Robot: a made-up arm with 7 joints.
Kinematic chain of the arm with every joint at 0, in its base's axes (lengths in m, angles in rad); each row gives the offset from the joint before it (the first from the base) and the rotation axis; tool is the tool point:
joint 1: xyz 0 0 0.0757 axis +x
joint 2: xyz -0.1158 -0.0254 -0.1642 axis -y
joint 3: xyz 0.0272 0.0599 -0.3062 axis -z
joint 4: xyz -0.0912 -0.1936 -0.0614 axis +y
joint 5: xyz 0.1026 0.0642 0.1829 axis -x
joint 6: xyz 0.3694 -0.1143 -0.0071 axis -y
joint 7: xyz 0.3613 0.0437 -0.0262 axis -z
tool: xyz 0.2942 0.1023 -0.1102
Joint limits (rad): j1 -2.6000..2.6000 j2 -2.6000..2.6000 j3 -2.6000..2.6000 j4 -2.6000..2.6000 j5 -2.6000..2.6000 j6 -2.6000..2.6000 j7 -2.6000..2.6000
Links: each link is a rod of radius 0.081 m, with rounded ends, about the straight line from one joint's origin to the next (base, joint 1, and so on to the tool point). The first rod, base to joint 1, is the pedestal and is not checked.
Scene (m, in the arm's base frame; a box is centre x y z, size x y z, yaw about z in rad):
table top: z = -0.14
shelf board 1: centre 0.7 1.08 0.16 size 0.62 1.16 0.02 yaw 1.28
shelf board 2: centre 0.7 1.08 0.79 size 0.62 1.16 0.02 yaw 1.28
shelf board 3: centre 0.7 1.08 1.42 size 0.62 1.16 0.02 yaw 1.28
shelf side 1: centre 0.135 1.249 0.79 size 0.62 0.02 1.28 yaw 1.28
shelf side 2: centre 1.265 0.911 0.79 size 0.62 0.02 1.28 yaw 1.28
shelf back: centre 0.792 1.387 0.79 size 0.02 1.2 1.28 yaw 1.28
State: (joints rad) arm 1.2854 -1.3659 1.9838 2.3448 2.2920 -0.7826 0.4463
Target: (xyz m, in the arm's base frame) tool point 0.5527 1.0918 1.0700
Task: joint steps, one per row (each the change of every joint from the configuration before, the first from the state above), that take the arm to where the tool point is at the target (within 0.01 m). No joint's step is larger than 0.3 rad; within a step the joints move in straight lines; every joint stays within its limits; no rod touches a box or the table.
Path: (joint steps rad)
1: 0.2663 0.2930 0.2054 -0.0401 -0.0144 -0.2178 0.1623
2: 0.2664 0.2930 0.2054 -0.0402 -0.0144 -0.2178 0.1624
3: 0.2663 0.2930 0.2054 -0.0401 -0.0144 -0.2178 0.1623
4: 0.1289 0.2533 -0.0622 0.0865 0.0878 -0.0756 0.1790
5: 0.1289 0.2532 -0.0622 0.0865 0.0878 -0.0757 0.1790
6: 0.1289 0.2533 -0.0622 0.0866 0.0878 -0.0756 0.1791
7: 0.1289 0.2532 -0.0622 0.0865 0.0878 -0.0756 0.1790
8: -0.1796 -0.0453 -0.0126 0.0098 0.0000 0.2917 -0.1576
9: -0.1796 -0.0452 -0.0125 0.0099 0.0000 0.2918 -0.1575
10: -0.1796 -0.0453 -0.0125 0.0098 0.0000 0.2918 -0.1576

